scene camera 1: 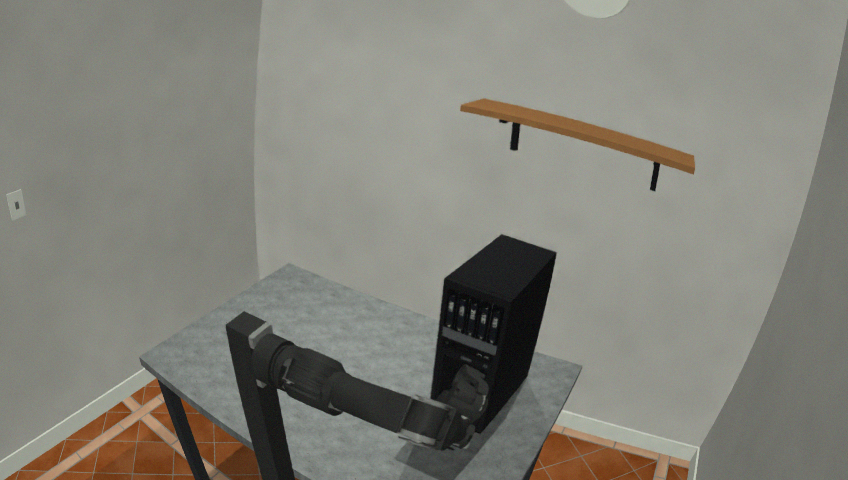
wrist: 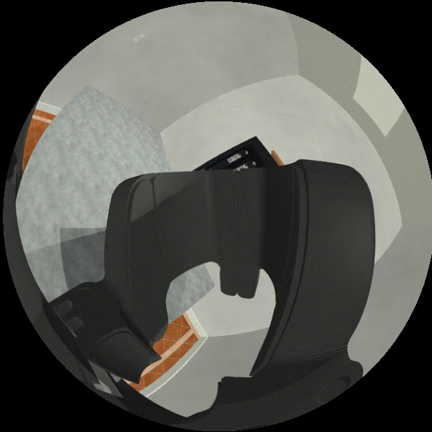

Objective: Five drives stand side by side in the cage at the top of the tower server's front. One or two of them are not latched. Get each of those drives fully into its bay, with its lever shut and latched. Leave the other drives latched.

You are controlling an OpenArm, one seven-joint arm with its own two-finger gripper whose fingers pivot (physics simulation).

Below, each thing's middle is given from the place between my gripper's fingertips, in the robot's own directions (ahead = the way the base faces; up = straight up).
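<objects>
You'll find the black tower server [scene camera 1: 513, 274] 150 mm below my hand, and it's 350 mm ahead of it and 50 mm to the left of it.
</objects>
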